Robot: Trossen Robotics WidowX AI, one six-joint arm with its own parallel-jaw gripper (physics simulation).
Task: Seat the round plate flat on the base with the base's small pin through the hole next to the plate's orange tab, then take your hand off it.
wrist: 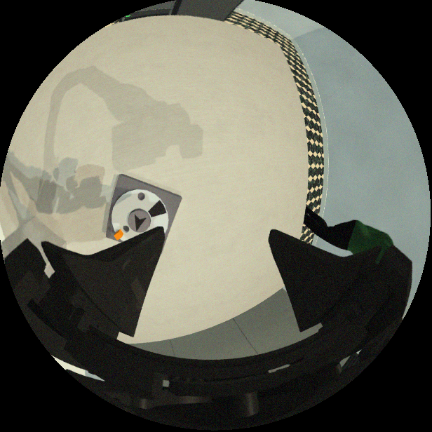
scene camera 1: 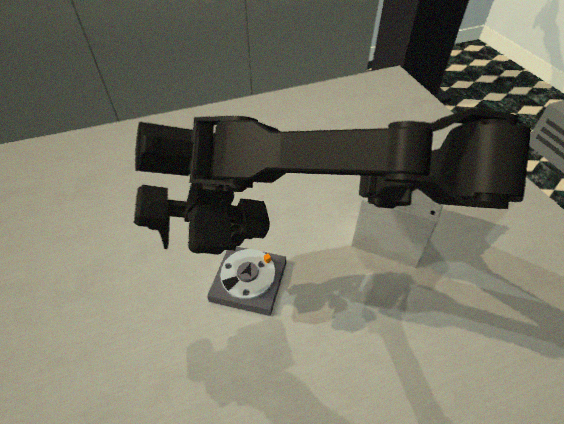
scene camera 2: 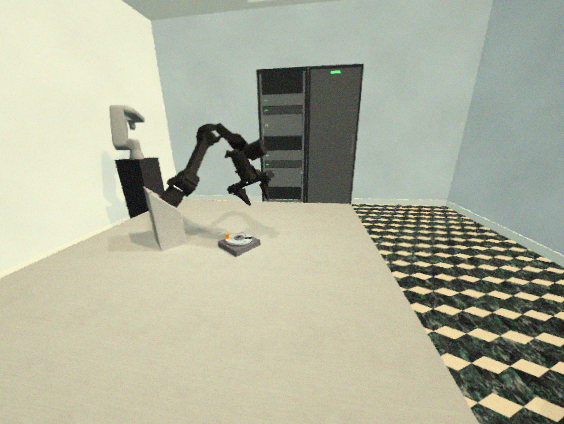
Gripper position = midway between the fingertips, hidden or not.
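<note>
Round white plate point(wrist: 127, 202). Square dark grey base point(scene camera 1: 264, 304), also in the wrist view point(wrist: 124, 183). My gripper point(scene camera 1: 193, 249), also in the wrist view point(wrist: 217, 234) and in scene camera 2 point(scene camera 2: 258, 202).
</note>
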